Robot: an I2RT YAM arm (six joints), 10 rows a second.
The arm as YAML. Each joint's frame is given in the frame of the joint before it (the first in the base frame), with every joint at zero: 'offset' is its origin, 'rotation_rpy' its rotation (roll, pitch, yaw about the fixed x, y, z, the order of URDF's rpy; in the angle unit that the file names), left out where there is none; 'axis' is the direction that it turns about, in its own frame. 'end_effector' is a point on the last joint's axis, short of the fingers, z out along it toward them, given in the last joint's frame.
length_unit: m
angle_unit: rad
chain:
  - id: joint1
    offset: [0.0, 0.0, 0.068]
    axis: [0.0, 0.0, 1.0]
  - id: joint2
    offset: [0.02, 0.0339, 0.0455]
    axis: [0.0, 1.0, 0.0]
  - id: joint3
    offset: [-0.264, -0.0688, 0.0]
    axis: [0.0, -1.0, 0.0]
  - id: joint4
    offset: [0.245, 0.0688, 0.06]
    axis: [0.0, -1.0, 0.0]
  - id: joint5
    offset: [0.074, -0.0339, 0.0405]
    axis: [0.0, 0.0, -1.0]
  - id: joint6
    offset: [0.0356, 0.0, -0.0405]
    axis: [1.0, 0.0, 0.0]
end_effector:
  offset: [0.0, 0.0, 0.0]
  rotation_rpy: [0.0, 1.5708, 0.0]
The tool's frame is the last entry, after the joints.
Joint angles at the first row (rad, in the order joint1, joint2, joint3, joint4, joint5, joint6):
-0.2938, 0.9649, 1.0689, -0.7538, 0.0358, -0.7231
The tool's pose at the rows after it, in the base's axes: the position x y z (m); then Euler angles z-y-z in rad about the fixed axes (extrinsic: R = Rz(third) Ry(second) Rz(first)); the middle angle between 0 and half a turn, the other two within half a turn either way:
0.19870 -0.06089 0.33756 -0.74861 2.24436 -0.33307
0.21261 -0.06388 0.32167 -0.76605 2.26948 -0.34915
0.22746 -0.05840 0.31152 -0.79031 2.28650 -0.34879
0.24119 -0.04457 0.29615 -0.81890 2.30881 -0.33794
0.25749 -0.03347 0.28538 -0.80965 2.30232 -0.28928
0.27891 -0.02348 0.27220 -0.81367 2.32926 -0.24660
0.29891 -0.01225 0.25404 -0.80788 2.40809 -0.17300
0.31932 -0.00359 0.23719 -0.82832 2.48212 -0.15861
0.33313 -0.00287 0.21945 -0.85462 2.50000 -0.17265
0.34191 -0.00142 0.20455 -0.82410 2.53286 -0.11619
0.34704 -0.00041 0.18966 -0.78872 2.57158 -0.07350
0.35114 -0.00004 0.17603 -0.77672 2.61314 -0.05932
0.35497 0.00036 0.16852 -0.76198 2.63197 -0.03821
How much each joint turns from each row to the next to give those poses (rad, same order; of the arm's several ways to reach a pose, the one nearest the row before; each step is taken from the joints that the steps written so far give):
0.0020, 0.0449, -0.0225, 0.0433, -0.0036, 0.0002
0.0079, 0.0490, -0.0340, 0.0571, 0.0178, -0.0011
0.0451, 0.0505, -0.0092, 0.0408, 0.0330, 0.0061
0.0746, 0.0448, -0.0282, 0.0461, 0.0453, 0.0166
0.0530, 0.0552, -0.0115, 0.0728, 0.0039, 0.0113
0.0437, 0.0919, 0.0183, 0.0465, -0.0026, 0.0002
0.0379, 0.1059, 0.0328, -0.0028, -0.0338, -0.0112
0.0291, 0.1114, 0.0518, -0.0153, 0.0008, -0.0020
0.0030, 0.0747, 0.0060, 0.0495, 0.0079, -0.0108
0.0004, 0.0574, 0.0067, 0.0219, -0.0365, -0.0124
0.0002, 0.0482, 0.0004, 0.0111, -0.0267, 0.0020
0.0000, 0.0457, 0.0050, -0.0004, -0.0099, 0.0014
-0.0001, 0.0304, 0.0085, 0.0035, -0.0113, -0.0032

